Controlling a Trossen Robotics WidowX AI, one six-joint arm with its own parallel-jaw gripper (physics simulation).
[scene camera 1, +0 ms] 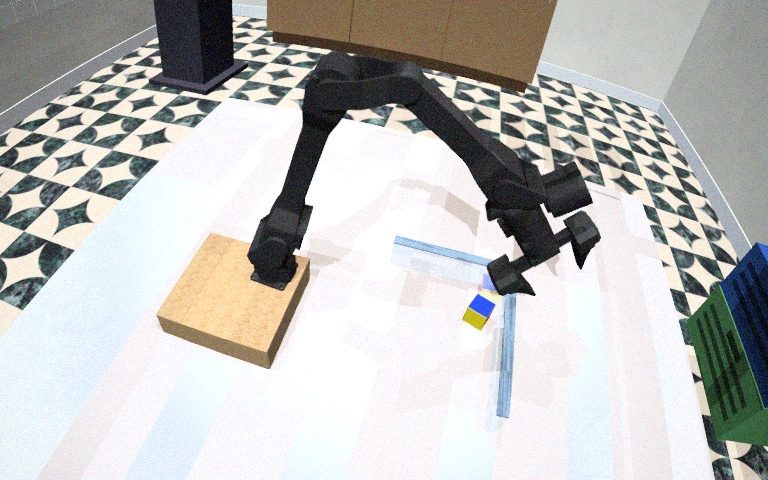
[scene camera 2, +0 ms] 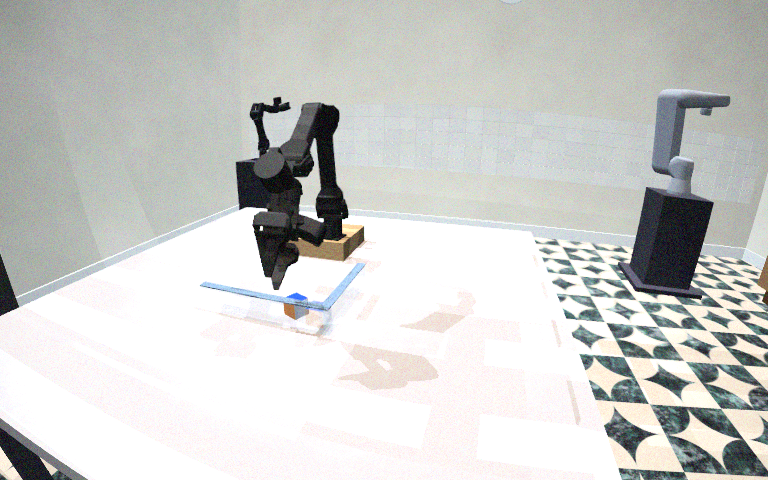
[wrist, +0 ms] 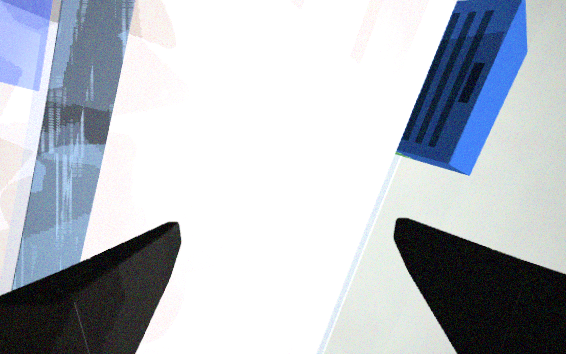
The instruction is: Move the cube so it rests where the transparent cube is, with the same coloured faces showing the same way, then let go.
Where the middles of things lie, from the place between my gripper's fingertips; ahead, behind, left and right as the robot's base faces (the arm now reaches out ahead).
My gripper is now 110 mm above the transparent cube (wrist: 31,31), 100 mm past it and 30 mm to the right of it. From my hand the other things lie so: L-shaped rail (scene camera 1: 499,396): 170 mm behind, 100 mm below, 90 mm to the right.
